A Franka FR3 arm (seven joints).
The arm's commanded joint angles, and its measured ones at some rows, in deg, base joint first. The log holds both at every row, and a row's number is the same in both.
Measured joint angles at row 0:
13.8, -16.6, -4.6, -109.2, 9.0, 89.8, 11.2
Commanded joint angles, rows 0 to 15:
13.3, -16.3, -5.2, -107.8, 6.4, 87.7, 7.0
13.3, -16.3, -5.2, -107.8, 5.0, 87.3, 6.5
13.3, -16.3, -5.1, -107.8, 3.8, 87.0, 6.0
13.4, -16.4, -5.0, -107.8, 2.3, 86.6, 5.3
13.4, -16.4, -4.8, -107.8, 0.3, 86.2, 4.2
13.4, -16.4, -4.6, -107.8, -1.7, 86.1, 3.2
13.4, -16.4, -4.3, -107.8, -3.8, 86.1, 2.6
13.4, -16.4, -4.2, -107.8, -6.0, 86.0, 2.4
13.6, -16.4, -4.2, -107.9, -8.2, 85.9, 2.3
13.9, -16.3, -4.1, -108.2, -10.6, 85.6, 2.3
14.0, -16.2, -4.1, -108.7, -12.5, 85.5, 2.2
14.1, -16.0, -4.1, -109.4, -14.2, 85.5, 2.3
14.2, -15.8, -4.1, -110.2, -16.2, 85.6, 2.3
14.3, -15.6, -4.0, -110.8, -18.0, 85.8, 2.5
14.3, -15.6, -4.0, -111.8, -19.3, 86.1, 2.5
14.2, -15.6, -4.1, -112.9, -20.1, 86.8, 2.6
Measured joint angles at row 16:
13.9, -15.7, -4.2, -110.2, -16.3, 86.3, 2.8
